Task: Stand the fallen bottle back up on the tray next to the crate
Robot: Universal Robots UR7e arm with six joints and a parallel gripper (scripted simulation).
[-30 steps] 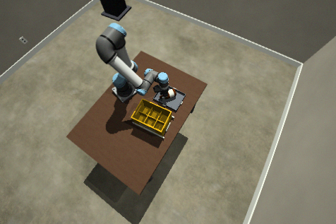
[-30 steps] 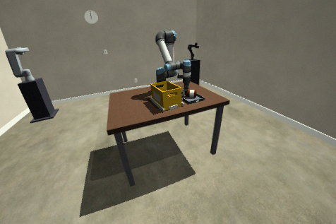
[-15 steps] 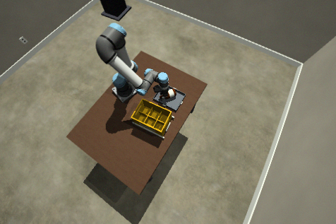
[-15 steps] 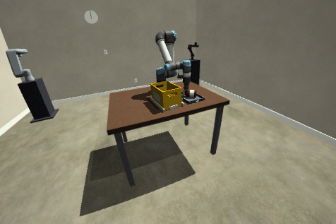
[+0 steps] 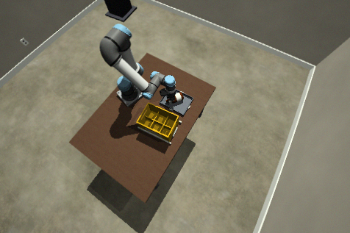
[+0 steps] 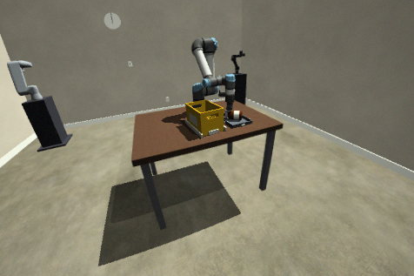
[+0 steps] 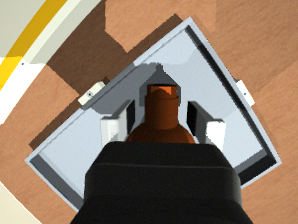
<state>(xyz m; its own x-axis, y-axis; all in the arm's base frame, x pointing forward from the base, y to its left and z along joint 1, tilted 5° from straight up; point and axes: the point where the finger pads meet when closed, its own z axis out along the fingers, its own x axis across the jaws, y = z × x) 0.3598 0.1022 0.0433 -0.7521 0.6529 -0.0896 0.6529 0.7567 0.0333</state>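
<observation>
Now: the brown bottle 30 mm ahead of my hand, 40 mm to the left of it and 10 mm below it. The rest, counted from my hand: yellow crate 30 mm ahead, 230 mm to the right, 40 mm above; then tray 50 mm ahead, 40 mm to the left, 40 mm below.
</observation>
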